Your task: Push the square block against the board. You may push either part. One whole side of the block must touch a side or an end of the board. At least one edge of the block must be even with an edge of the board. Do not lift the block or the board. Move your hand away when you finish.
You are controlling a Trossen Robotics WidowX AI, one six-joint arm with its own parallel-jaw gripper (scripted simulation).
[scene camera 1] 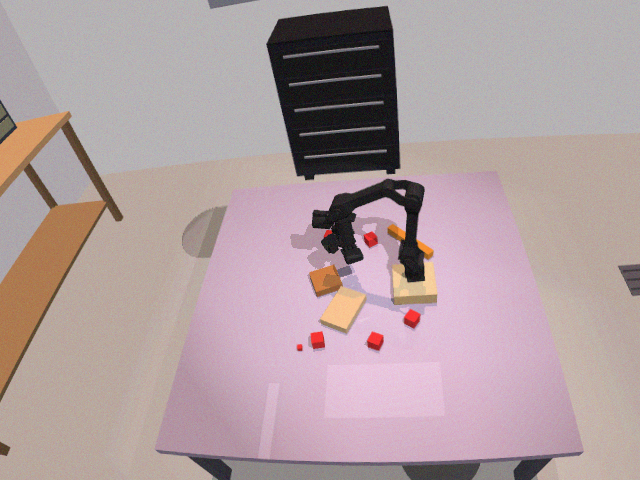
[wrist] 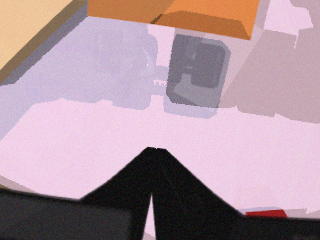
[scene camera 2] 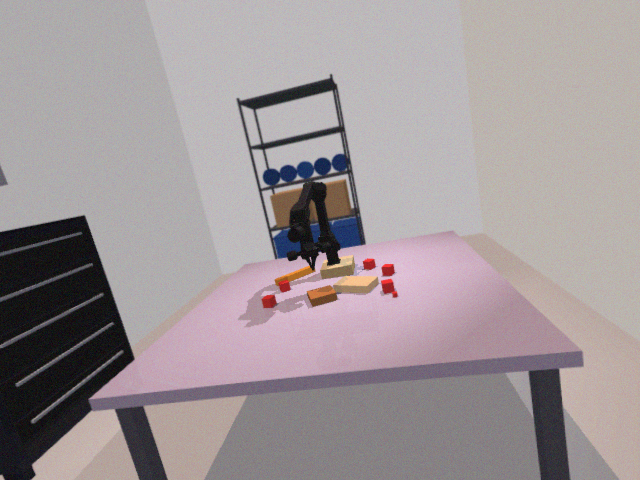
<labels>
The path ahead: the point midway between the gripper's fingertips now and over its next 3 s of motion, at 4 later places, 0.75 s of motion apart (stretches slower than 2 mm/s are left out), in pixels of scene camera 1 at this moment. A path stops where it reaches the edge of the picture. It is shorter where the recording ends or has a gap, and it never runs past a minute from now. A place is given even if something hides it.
The gripper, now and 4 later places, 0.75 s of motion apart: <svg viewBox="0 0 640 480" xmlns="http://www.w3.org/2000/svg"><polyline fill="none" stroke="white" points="349,258 347,251 332,269 324,298 327,305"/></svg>
</labels>
